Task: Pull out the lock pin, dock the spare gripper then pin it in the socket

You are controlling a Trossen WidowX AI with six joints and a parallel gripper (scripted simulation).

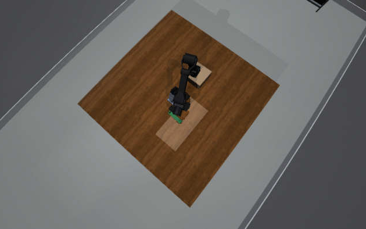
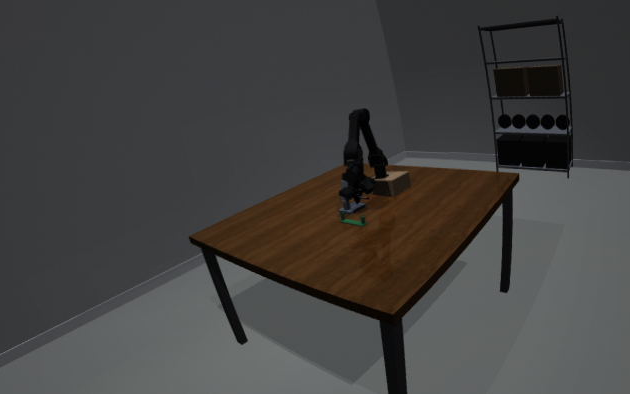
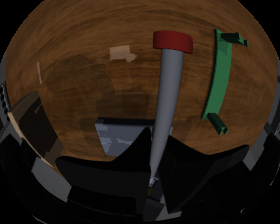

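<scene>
The grey mount is 6 cm to the right of my gripper tip and 2 cm behind it. Round my gripper tip: green rack (11 cm ahead, 3 cm to the left, 2 cm below); spare gripper (7 cm above, 6 cm to the right, 3 cm behind).
</scene>
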